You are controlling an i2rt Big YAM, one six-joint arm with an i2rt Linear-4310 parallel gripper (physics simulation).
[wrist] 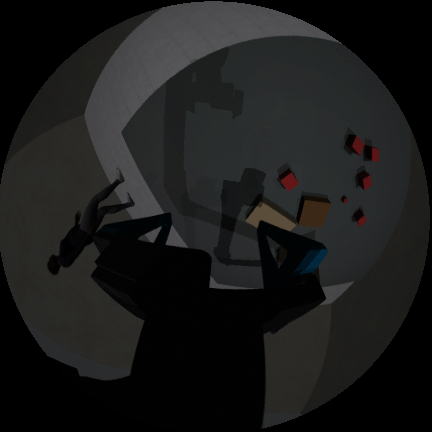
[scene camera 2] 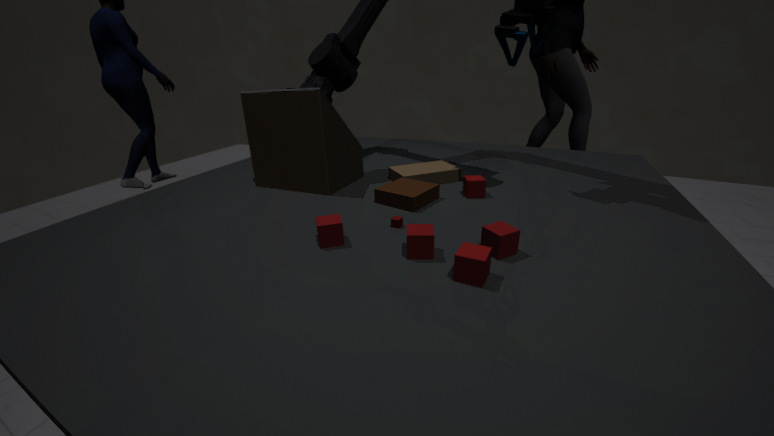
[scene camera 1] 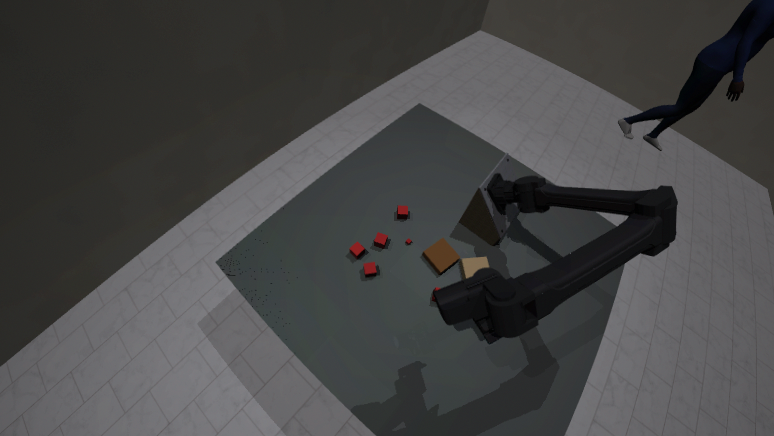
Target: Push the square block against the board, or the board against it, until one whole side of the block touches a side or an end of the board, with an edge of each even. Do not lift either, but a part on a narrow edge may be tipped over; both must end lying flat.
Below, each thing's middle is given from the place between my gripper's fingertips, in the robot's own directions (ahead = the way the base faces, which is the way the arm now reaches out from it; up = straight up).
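Labels:
I find the brown square block (scene camera 2: 406,194) 27 cm below my hand, 17 cm to the right of it and 22 cm behind it. As for the tan board (scene camera 2: 438,172), it is 27 cm below my hand as well, 1 cm to the right of it and 22 cm behind it.

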